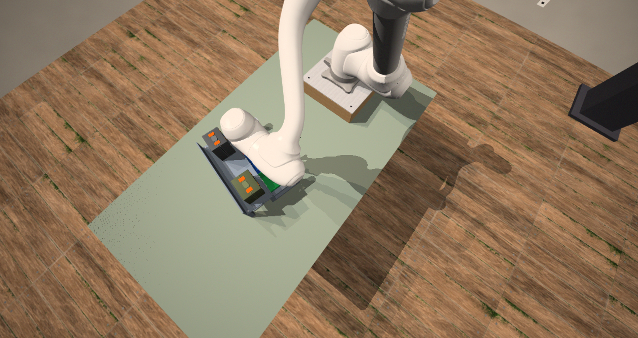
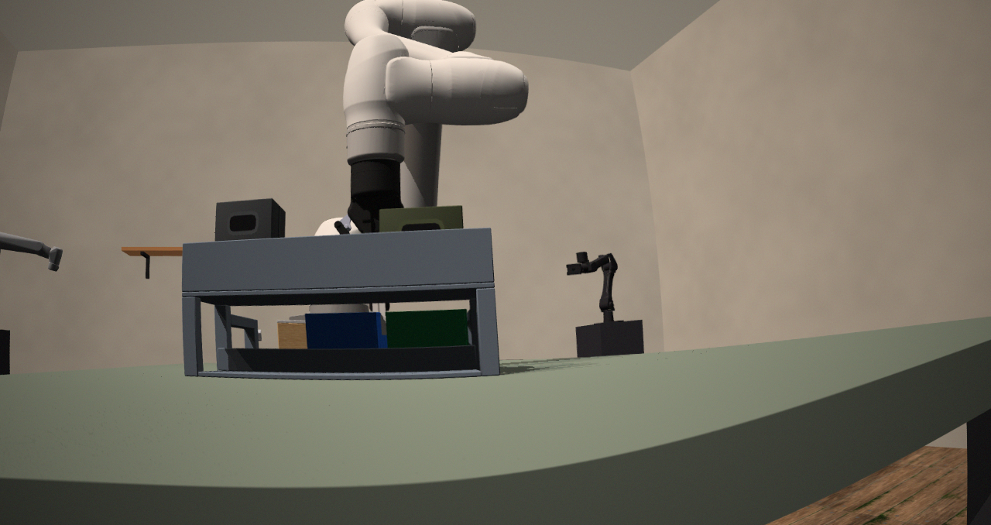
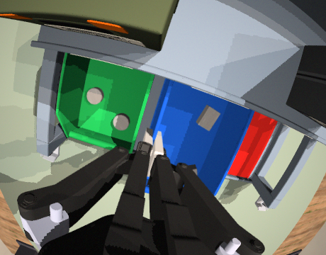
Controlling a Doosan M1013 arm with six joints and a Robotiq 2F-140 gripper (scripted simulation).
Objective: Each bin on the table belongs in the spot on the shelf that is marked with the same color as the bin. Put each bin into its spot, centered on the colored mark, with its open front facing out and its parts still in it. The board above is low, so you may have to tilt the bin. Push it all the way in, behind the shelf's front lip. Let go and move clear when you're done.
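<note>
The blue bin lies 50 mm to the right of my hand, 40 mm below it and 20 mm behind it. The rest, counted from my hand: black box (190 mm to the right, 90 mm ahead, 70 mm above); then olive box (150 mm ahead, 60 mm above, 30 mm to the left); then green bin (60 mm to the left, 60 mm ahead, 50 mm below).
</note>
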